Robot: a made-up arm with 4 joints.
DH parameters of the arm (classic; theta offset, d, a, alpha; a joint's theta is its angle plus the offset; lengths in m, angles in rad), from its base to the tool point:
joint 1: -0.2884 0 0.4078 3.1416
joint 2: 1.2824 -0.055 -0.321 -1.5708
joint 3: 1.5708 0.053 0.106 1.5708
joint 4: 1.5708 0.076 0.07 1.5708
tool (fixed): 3.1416 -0.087 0 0
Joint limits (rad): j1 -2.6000..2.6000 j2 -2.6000..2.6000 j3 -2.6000..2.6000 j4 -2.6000..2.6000
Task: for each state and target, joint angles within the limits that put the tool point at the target. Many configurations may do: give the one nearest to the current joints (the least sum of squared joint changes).
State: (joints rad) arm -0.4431 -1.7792 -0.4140 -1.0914
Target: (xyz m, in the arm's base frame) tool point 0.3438 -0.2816 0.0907
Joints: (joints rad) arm 0.1792 -1.9772 -0.7591 -1.0309
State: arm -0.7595 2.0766 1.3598 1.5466
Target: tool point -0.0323 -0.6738 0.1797
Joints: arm -0.9165 2.6000 0.7831 2.1973
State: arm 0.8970 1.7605 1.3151 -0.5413
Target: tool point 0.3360 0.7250 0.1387
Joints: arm 1.1549 1.7188 1.4637 -0.6223
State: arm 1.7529 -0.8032 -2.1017 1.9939
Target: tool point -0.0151 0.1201 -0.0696
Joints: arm 1.5926 -1.3245 -2.2877 2.2164
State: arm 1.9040 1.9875 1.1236 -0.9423
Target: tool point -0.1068 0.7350 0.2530
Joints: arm 1.7841 1.7732 0.4381 -1.6547
